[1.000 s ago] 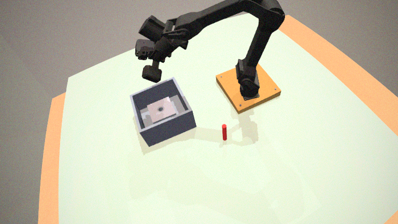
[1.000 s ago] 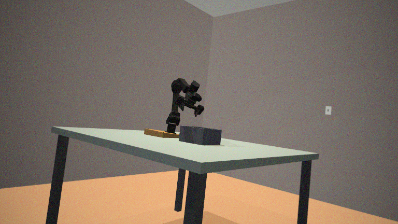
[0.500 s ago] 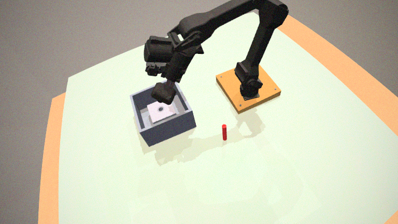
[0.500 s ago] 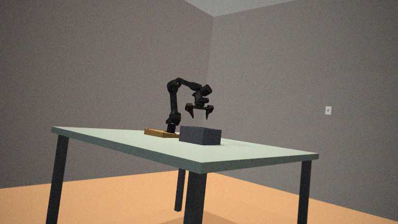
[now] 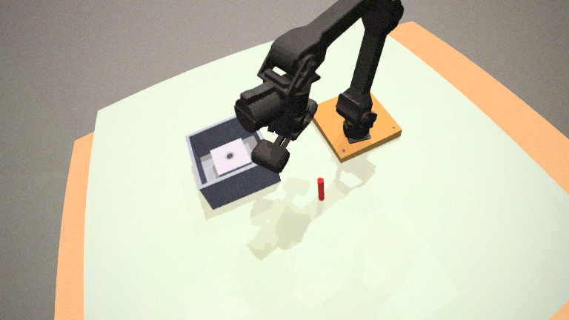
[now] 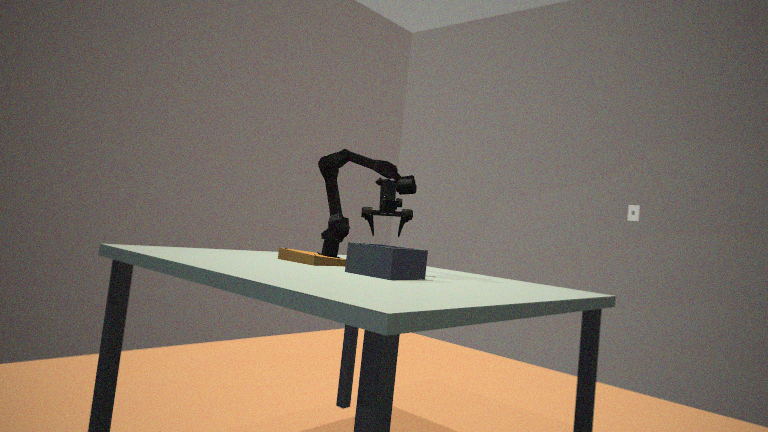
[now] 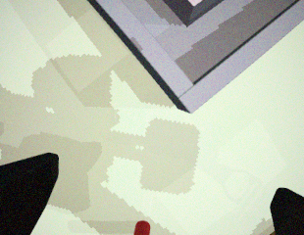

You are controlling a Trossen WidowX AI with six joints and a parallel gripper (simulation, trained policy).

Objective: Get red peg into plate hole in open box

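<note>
My gripper tip is now 70 mm past the red peg, 50 mm to the right of it and 90 mm above it. From my gripper tip the other things lie so: pale plate (130 mm ahead, 90 mm to the right, 80 mm below); then dark box (130 mm ahead, 90 mm to the right, 100 mm below).
</note>
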